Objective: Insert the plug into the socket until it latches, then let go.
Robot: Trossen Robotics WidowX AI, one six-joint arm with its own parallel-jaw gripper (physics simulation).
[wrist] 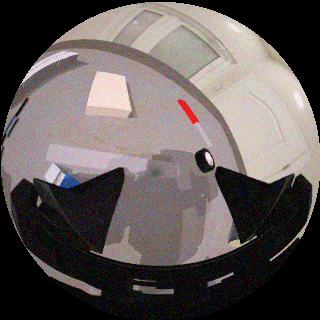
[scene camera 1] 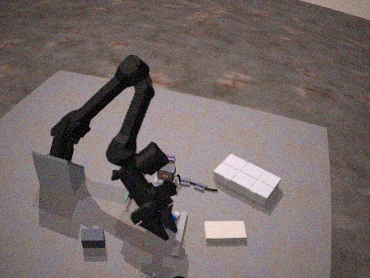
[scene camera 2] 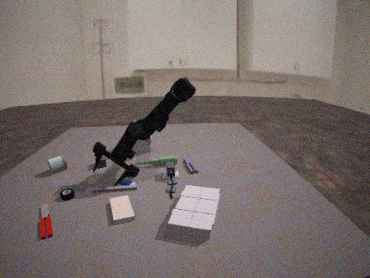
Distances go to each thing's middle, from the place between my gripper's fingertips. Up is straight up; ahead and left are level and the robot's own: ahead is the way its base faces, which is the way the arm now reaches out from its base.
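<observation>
Distances counted from my hand: grey bar [wrist: 61, 155], 30 mm below, 10 mm ahead, 40 mm to the left; beige block [scene camera 1: 214, 230], 30 mm below, 130 mm ahead, 70 mm to the left; white tiled box [scene camera 2: 194, 215], 20 mm below, 170 mm ahead, 290 mm to the left. Going by their middles, of the things named here the grey bar is the nearest to my hand and the white tiled box the farthest from it.
</observation>
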